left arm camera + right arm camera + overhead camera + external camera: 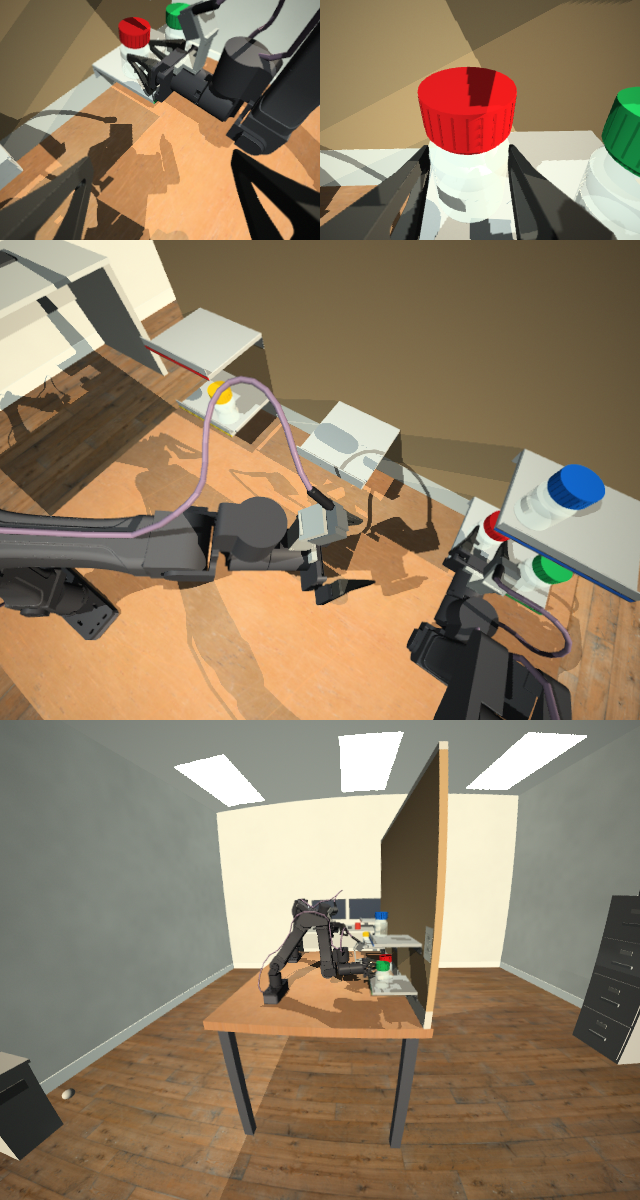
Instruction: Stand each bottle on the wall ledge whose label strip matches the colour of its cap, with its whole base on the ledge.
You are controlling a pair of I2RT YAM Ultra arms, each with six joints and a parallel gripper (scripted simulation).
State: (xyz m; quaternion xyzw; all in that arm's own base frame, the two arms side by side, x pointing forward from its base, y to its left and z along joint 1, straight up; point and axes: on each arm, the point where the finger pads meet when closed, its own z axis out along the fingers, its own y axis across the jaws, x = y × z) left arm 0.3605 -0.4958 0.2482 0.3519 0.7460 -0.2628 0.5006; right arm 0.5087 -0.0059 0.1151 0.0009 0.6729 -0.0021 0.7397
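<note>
The green-capped bottle lies 3 cm behind my right hand, 10 cm to the right of it and 1 cm below it. Also, from my right hand: red-capped bottle (1 cm ahead, 1 cm below); then blue-capped bottle (1 cm behind, 18 cm above); then brown wall (16 cm ahead, 32 cm to the left, 29 cm above).
</note>
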